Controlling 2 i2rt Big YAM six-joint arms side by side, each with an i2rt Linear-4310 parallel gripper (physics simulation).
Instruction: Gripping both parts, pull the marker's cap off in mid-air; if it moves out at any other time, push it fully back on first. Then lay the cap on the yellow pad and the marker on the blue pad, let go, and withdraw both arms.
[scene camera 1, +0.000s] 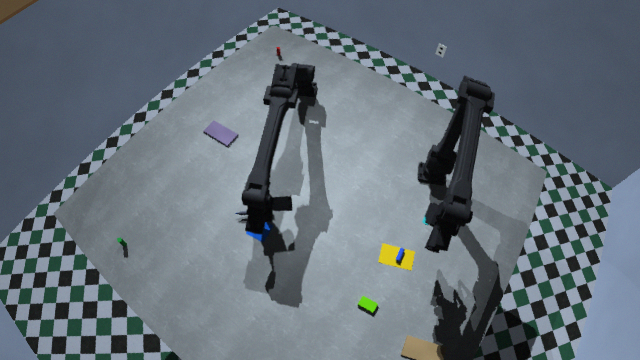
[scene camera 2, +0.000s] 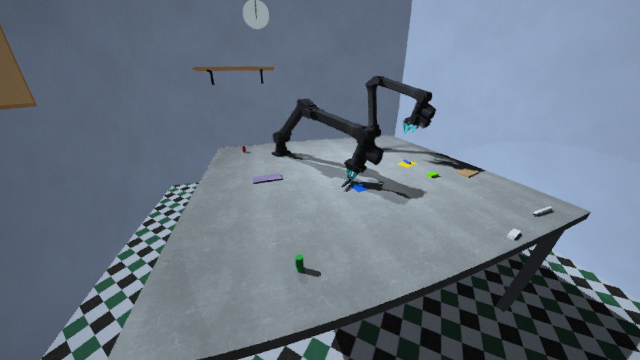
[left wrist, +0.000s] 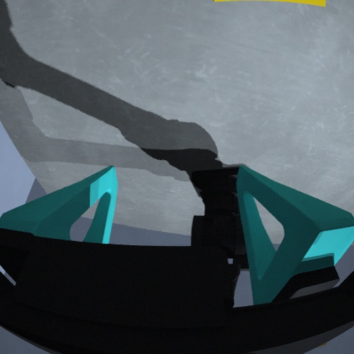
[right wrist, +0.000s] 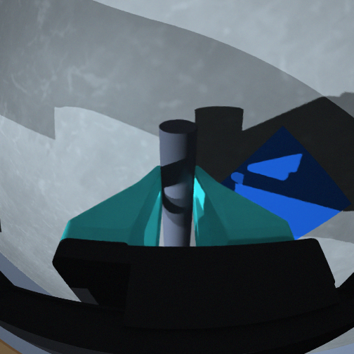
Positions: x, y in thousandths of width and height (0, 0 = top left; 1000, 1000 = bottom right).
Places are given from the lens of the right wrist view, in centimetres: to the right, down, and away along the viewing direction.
my right gripper (right wrist: 501, 493): 0, 0, 13
blue pad (right wrist: 795, 499): 6, 0, 12
